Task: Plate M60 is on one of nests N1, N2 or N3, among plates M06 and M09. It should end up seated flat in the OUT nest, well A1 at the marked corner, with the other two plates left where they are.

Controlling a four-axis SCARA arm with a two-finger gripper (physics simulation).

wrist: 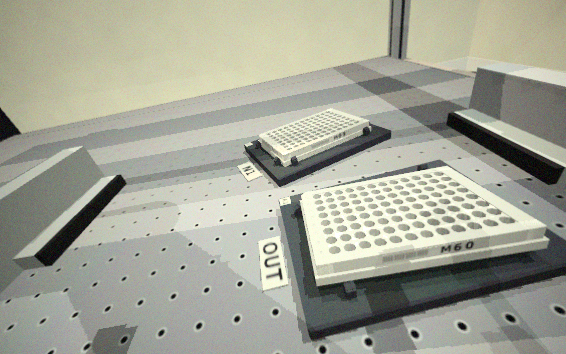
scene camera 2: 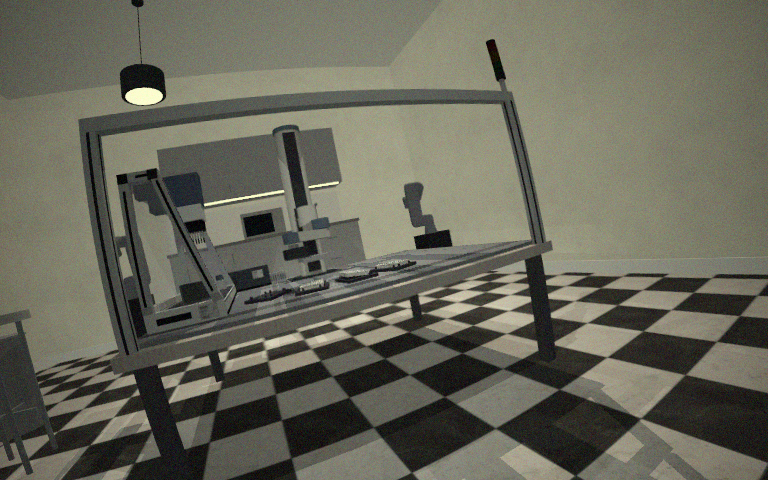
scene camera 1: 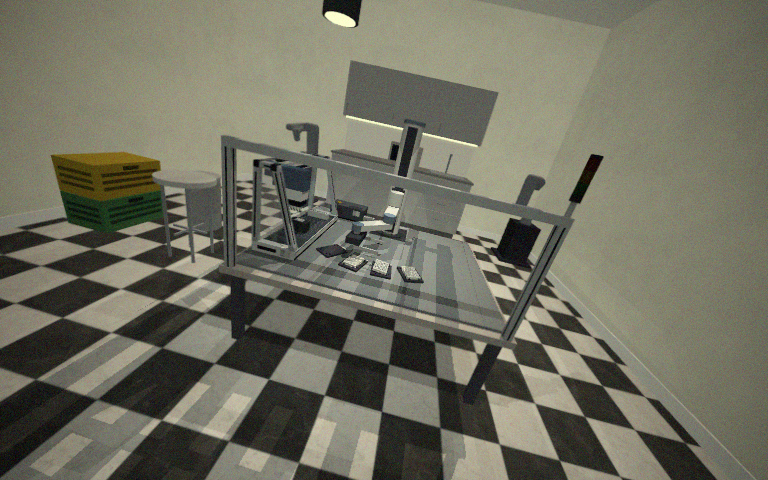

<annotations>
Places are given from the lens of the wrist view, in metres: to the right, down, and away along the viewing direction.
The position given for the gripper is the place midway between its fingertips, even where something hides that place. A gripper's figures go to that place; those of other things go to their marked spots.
gripper (wrist: 274,132): 0.00, -0.02, 0.10
OUT label (wrist: 273,271): -0.01, 0.07, 0.18
OUT nest (wrist: 330,309): 0.03, 0.07, 0.14
perforated grey deck (wrist: 175,255): -0.09, 0.07, 0.21
The marked spots on the OUT nest and the perforated grey deck are 0.14 m apart.
</annotations>
